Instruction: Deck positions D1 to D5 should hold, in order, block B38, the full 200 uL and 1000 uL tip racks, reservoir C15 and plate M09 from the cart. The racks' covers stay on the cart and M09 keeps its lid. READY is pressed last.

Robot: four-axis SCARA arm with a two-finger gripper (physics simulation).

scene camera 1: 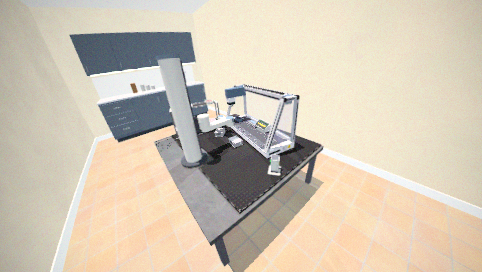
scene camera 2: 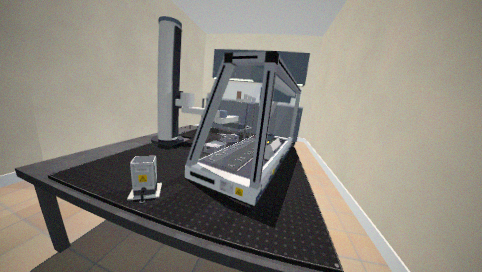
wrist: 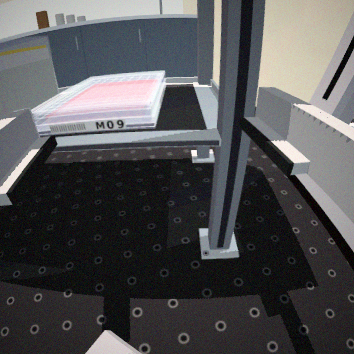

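Plate M09 [wrist: 107, 102] lies flat in the wrist view, pink under a clear lid, on the cart's shelf [wrist: 137, 139]. A pale box with a yellow band [wrist: 25, 67] stands left of it, partly cut off; its label does not show. My gripper [wrist: 146, 111] is open and empty; its two fingers stand at the left and right of the wrist view, on the near side of M09. The deck [scene camera 1: 255, 135] [scene camera 2: 227, 159] lies inside the framed enclosure. B38, C15 and the tip racks are too small or hidden to identify in the scene views.
The cart's upright post [wrist: 232, 125] stands between M09 and the right finger. A white corner [wrist: 112, 344] shows at the wrist view's bottom edge. Two low stands [scene camera 1: 219, 132] [scene camera 1: 235, 142] are beside the enclosure. A boxy device [scene camera 1: 274, 164] [scene camera 2: 143, 172] stands near the table edge.
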